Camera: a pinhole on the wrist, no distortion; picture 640 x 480 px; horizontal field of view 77.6 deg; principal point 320.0 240.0 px. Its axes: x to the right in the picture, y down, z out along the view. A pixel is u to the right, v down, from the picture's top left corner.
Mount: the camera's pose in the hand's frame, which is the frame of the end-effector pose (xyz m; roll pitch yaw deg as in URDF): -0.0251 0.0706 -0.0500 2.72 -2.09 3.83
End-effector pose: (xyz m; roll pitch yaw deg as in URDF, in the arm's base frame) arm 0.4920 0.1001 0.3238 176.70 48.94 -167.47
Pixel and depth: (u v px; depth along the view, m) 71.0 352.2 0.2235
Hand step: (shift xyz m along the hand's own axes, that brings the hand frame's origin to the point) -0.1763 0.1129 0.1710
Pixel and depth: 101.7 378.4 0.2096
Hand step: -0.1517 0.1251 0.1585
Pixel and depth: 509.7 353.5 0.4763
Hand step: 0.1762 0.1974 0.4402
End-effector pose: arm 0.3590 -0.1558 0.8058 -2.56 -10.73 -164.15
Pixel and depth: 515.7 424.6 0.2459
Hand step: 0.0795 0.1801 0.2053
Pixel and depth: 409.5 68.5 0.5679
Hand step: 0.1001 -0.1930 0.5099
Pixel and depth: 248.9 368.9 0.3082
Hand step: -0.0971 0.1511 0.2604
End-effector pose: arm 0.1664 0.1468 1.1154 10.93 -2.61 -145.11
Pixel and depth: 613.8 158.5 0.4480
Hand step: 0.2961 -0.0210 0.4049
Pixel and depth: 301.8 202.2 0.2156
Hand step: -0.0407 0.0388 0.1639
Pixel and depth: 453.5 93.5 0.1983
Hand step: 0.0396 -0.0076 0.1469
